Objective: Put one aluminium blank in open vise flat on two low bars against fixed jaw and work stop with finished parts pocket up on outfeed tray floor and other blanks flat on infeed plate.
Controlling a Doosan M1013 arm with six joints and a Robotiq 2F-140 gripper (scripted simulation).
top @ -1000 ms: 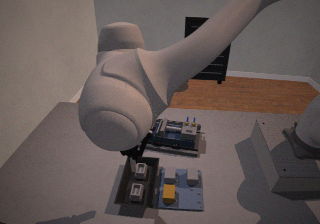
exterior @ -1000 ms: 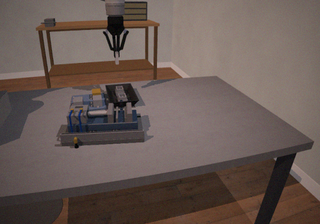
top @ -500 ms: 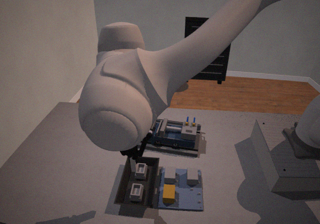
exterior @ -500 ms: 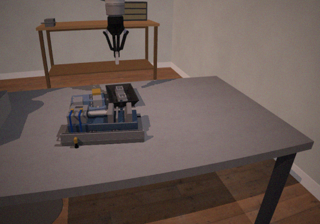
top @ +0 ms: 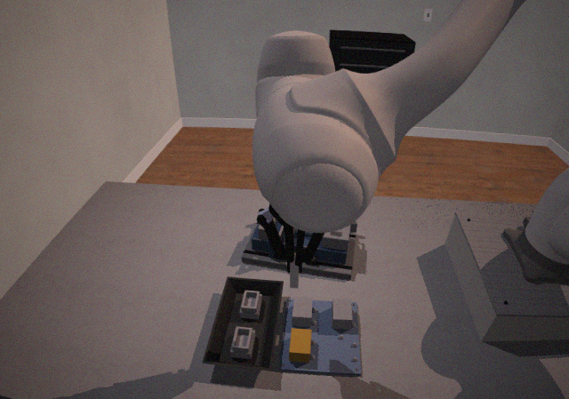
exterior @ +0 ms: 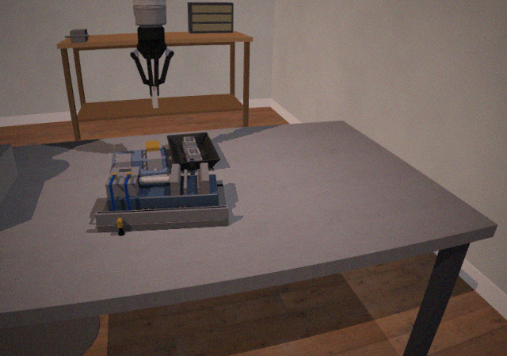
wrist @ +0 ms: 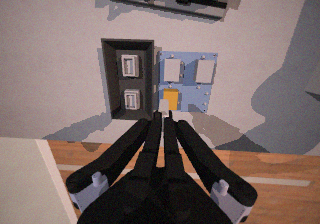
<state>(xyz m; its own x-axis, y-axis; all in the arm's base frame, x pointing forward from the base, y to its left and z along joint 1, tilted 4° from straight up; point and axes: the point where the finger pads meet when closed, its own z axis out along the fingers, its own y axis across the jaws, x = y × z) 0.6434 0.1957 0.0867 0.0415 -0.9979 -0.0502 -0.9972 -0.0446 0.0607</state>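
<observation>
My gripper is now 21 cm above the infeed plate, 6 cm past it and 1 cm to the left of it. Round my hand: blue vise 29 cm to the right, 17 cm below, 1 cm ahead; then brass blank 19 cm below, 4 cm to the left, 2 cm behind; then aluminium blank 19 cm below, 5 cm to the right, 2 cm behind.
</observation>
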